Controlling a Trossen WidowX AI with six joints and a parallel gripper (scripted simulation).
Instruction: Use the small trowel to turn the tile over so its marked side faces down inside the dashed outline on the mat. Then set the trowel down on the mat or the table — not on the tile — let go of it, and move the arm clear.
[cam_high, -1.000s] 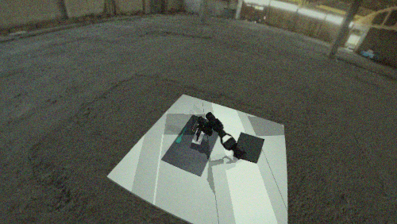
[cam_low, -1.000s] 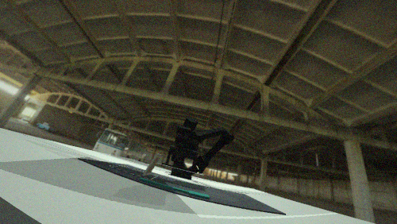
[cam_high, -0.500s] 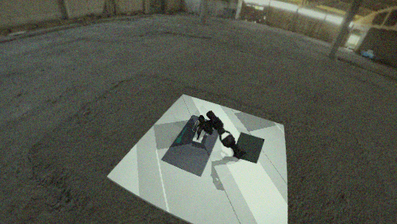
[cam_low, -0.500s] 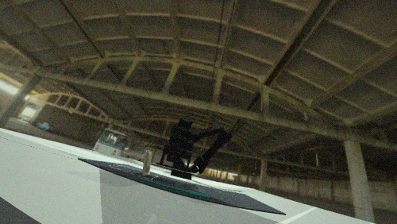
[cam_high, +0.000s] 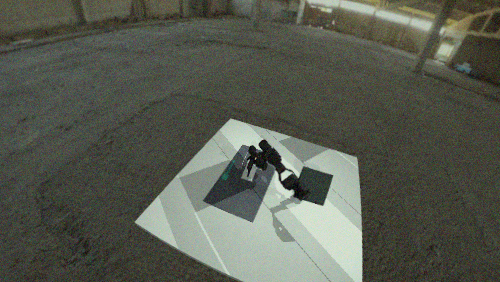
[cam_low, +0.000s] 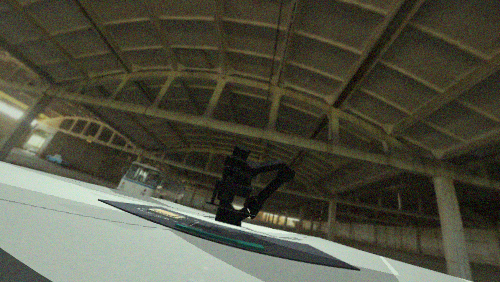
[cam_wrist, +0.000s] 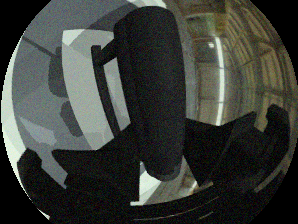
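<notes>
Now: the dark mat 140 mm below my gripper tip, 30 mm to the left of it and 10 mm behind it. From my gripper tip the other things lie so: light tile: 170 mm to the right, 110 mm below; then small trowel: 20 mm behind, 10 mm to the right, 10 mm below; then teal strip: 120 mm ahead, 110 mm below, 60 mm to the left.
</notes>
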